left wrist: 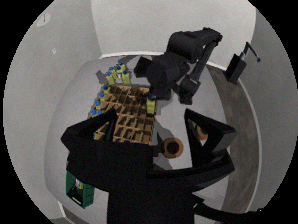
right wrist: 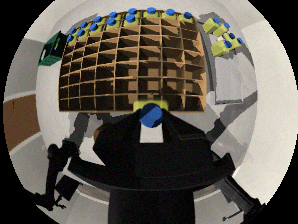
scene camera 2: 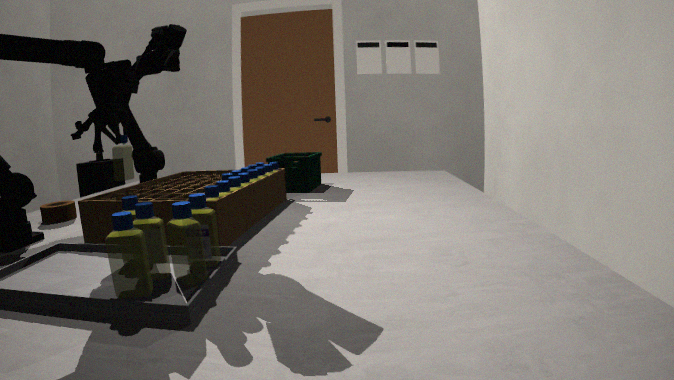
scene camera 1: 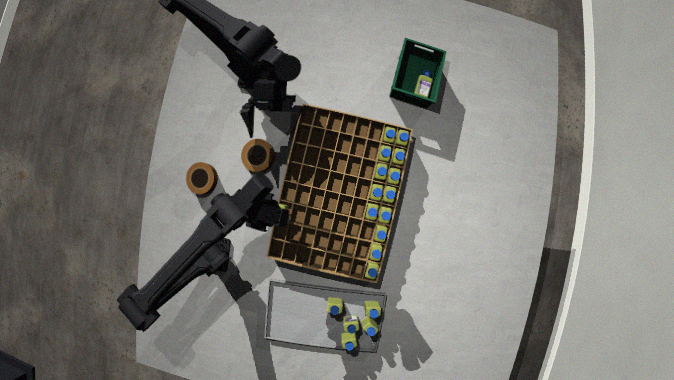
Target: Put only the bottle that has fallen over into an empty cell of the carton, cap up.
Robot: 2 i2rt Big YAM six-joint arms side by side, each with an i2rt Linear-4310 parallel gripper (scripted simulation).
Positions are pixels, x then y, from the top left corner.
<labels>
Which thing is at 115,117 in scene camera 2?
My right gripper.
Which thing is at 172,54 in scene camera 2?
My left gripper.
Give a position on a brown carton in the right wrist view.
110,59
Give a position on a brown carton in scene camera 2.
96,216
</labels>
